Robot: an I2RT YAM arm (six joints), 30 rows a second.
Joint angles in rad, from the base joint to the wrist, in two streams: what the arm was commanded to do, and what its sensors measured. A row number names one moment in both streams.
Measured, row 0:
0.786 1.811 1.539 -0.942 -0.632 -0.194
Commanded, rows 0 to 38:
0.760 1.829 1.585 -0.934 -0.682 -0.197
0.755 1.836 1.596 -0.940 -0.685 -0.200
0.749 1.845 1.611 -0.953 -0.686 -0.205
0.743 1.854 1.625 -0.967 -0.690 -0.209
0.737 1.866 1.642 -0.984 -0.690 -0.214
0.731 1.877 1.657 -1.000 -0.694 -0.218
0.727 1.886 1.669 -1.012 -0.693 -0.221
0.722 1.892 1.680 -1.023 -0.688 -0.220
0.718 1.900 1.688 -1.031 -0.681 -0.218
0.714 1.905 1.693 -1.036 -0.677 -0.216
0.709 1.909 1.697 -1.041 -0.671 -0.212
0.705 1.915 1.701 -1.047 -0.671 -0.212
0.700 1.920 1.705 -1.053 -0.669 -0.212
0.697 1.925 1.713 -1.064 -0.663 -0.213
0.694 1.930 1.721 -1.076 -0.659 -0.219
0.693 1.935 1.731 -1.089 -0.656 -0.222
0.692 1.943 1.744 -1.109 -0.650 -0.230
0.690 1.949 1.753 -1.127 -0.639 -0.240
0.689 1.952 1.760 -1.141 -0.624 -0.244
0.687 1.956 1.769 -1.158 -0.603 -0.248
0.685 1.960 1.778 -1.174 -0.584 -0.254
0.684 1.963 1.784 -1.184 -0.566 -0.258
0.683 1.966 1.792 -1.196 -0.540 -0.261
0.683 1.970 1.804 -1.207 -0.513 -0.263
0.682 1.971 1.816 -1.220 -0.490 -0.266
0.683 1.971 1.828 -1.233 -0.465 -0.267
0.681 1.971 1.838 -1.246 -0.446 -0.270
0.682 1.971 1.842 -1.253 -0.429 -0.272
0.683 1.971 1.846 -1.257 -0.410 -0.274
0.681 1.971 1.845 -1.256 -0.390 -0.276
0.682 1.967 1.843 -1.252 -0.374 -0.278
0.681 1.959 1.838 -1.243 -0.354 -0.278
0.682 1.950 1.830 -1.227 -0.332 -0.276
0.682 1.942 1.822 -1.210 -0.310 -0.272
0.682 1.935 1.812 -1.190 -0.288 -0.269
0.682 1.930 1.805 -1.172 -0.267 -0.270
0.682 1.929 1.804 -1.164 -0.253 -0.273
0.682 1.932 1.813 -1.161 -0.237 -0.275
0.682 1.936 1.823 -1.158 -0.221 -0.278
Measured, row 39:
0.688 1.967 1.820 -1.207 -0.325 -0.263
